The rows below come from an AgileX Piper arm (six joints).
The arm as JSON. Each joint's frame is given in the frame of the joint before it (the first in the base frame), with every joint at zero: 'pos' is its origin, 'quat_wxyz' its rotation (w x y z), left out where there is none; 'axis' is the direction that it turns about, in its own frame. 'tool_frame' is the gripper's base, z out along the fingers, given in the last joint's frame.
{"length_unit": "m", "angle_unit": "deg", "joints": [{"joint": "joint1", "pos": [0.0, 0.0, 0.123], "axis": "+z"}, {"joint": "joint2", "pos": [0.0, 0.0, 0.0], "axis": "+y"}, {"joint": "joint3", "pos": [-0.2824, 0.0, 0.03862], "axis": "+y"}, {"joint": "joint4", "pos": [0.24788, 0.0, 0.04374], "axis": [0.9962, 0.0, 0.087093]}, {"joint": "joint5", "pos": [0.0, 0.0, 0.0], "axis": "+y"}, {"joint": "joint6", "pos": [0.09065, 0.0, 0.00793], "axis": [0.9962, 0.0, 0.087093]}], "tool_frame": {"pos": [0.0, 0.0, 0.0], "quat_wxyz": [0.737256, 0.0, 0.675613, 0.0]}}
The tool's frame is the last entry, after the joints.
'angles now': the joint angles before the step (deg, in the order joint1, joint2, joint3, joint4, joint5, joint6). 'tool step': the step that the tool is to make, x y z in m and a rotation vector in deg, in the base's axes. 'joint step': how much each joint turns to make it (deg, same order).
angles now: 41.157 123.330 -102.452 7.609 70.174 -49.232
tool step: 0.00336 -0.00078 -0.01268 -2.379 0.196 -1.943
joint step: 0.000 1.574 0.054 -1.879 -0.187 2.481
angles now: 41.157 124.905 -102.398 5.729 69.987 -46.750
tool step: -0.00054 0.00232 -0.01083 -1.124 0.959 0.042
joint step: 0.316 1.349 0.080 -0.234 0.001 0.349
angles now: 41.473 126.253 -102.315 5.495 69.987 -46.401
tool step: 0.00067 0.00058 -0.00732 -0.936 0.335 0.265
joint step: 0.096 0.936 -0.002 -0.505 -0.062 -0.007
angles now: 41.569 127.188 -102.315 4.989 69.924 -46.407
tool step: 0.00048 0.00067 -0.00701 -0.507 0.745 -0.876
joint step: 0.000 0.903 0.001 0.127 -0.079 0.828
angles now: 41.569 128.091 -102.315 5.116 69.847 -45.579
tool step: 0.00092 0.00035 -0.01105 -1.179 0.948 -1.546
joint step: 0.000 1.416 -0.003 -0.232 -0.055 1.632
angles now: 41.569 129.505 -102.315 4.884 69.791 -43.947
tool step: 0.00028 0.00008 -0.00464 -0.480 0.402 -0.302
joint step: 0.000 0.593 0.002 -0.086 -0.002 0.336
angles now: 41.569 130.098 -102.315 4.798 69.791 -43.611
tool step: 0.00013 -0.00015 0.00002 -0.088 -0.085 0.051
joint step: 0.000 -0.003 -0.002 -0.133 0.000 0.000
